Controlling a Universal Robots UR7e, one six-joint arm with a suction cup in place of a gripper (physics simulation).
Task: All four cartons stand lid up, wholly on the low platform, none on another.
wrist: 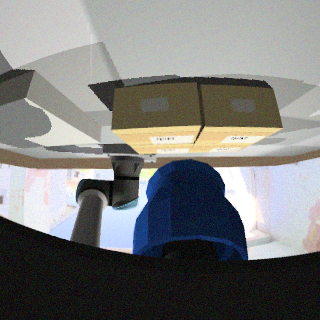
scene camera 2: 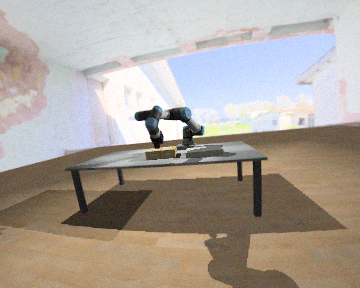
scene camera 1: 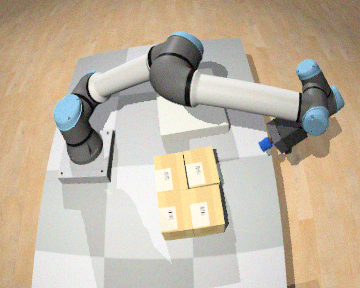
Scene:
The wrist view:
my suction cup
low white platform: on the table
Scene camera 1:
low white platform

